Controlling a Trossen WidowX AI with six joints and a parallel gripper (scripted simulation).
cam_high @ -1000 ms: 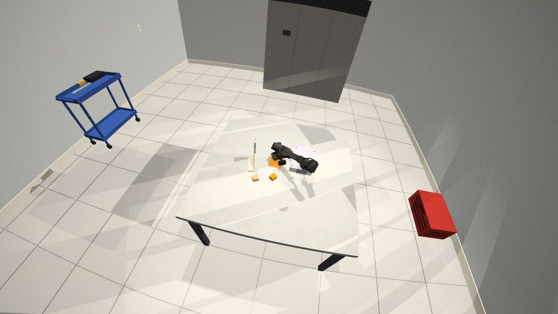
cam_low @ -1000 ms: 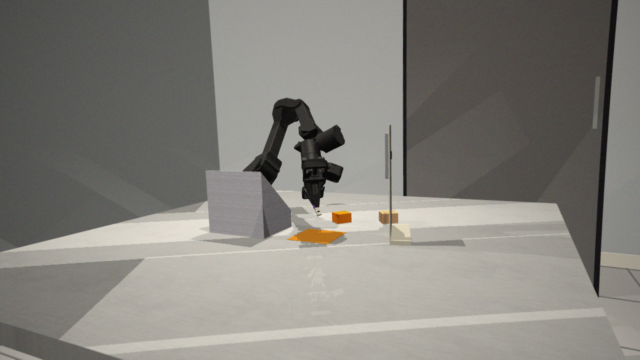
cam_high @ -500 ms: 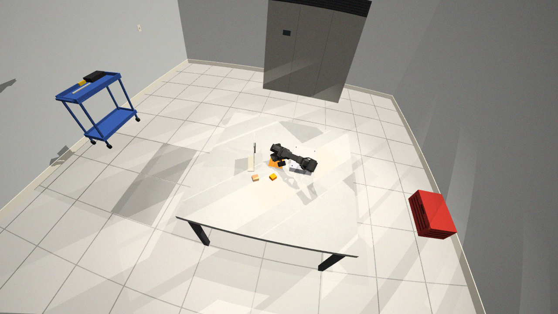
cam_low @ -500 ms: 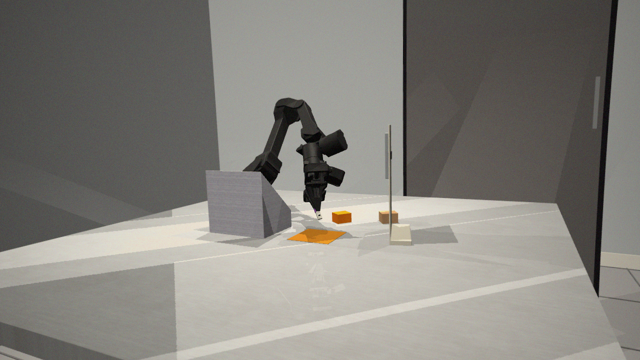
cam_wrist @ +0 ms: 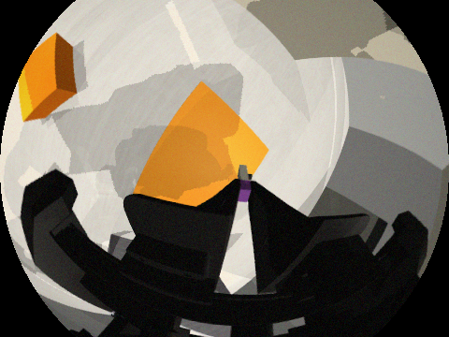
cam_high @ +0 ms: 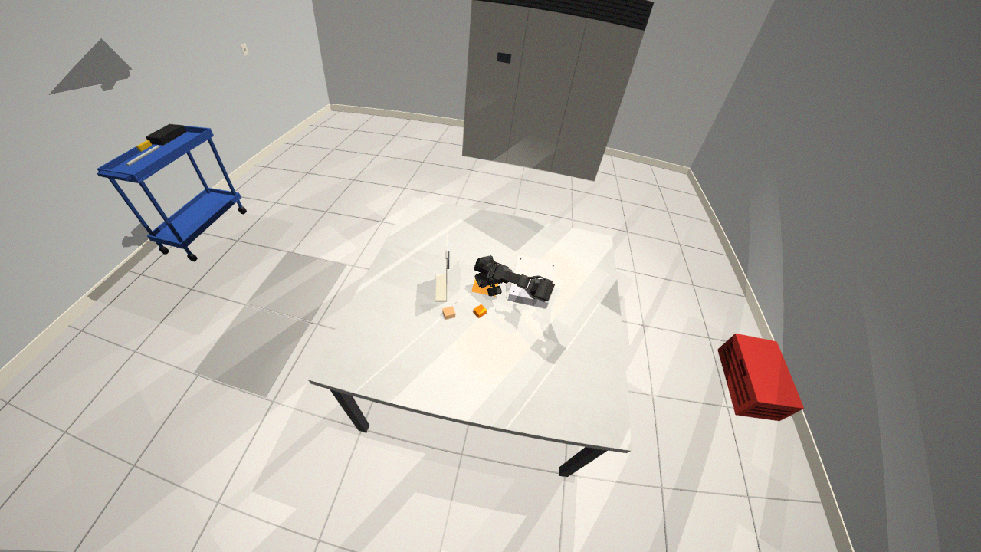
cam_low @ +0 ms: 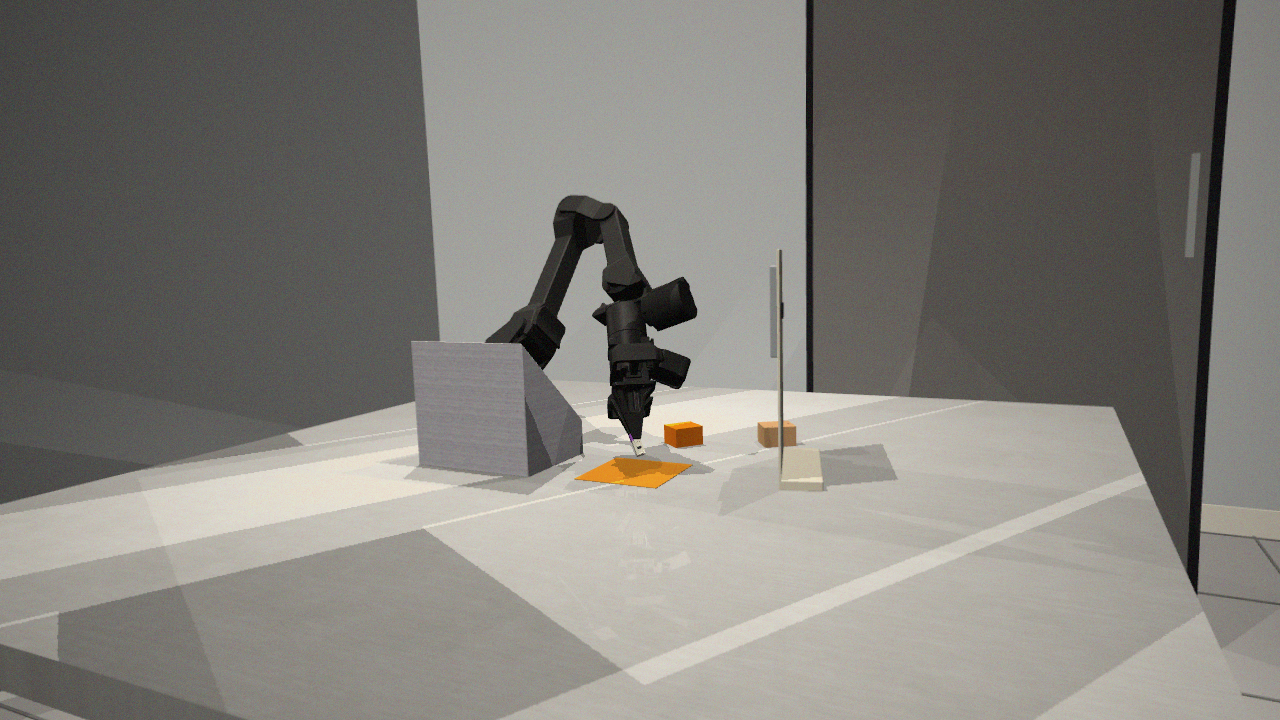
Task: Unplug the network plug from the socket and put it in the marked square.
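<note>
Right now the orange marked square is 1 cm behind my gripper tip and 4 cm below it. Also, from my gripper tip: orange cube 2 cm behind, 18 cm to the left, 3 cm below; then network plug right at my gripper tip; then upright panel 18 cm ahead, 8 cm to the left, 9 cm above.
</note>
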